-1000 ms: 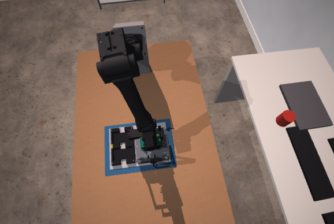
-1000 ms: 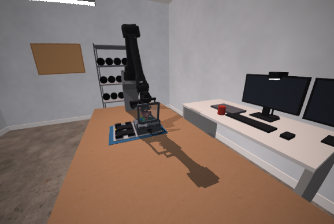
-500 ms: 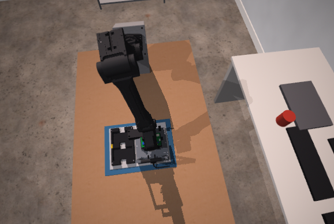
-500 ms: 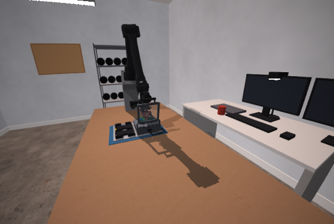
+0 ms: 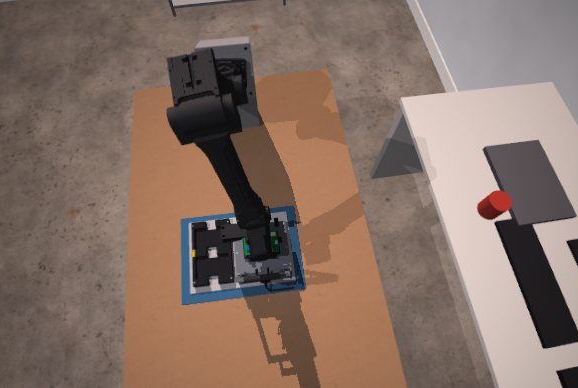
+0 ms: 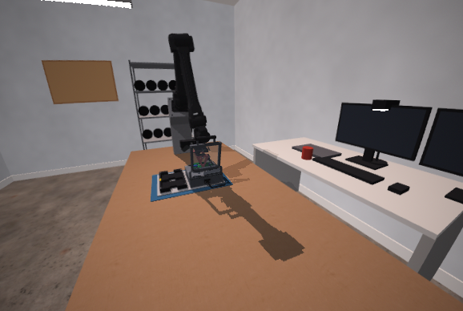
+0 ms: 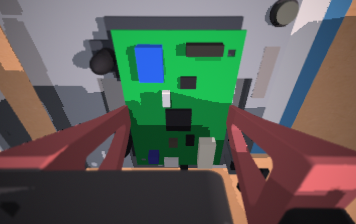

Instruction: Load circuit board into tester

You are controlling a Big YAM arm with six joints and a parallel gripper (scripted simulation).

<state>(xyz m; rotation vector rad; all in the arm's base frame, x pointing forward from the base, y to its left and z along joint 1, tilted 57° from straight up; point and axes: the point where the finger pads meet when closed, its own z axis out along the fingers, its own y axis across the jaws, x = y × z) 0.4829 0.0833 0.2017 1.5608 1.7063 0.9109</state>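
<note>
Right now the green circuit board is right at my hand. Also, from my hand: clear lid (13 cm ahead, 2 cm to the left, 10 cm above).
</note>
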